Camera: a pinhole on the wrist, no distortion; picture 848 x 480 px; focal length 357.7 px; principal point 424.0 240.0 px. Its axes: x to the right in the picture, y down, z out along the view. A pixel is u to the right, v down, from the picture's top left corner.
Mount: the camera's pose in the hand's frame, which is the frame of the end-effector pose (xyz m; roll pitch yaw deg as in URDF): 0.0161 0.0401 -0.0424 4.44 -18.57 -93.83
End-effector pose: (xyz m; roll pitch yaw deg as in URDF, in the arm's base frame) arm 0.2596 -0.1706 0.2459 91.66 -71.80 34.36
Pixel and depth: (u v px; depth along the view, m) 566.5 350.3 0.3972
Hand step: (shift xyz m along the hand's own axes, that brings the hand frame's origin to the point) 0.1059 0.0132 0.3924
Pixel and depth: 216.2 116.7 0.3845
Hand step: -0.1234 0.3807 0.2401
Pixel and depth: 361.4 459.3 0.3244
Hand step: 0.1997 0.1899 0.2607
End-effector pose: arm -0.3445 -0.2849 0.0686 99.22 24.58 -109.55
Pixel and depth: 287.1 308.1 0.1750
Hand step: 0.0437 0.1584 0.1041
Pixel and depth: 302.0 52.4 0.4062
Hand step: -0.2102 0.3109 0.2817
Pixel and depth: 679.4 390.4 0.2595
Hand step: 0.0985 -0.0562 0.2699
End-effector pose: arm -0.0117 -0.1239 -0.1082 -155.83 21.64 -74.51
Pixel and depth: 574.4 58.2 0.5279
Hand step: -0.2949 0.0114 0.5075
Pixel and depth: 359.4 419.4 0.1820
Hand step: 0.0989 0.1260 0.1258
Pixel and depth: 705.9 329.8 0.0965
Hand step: 0.0300 -0.0018 0.0748
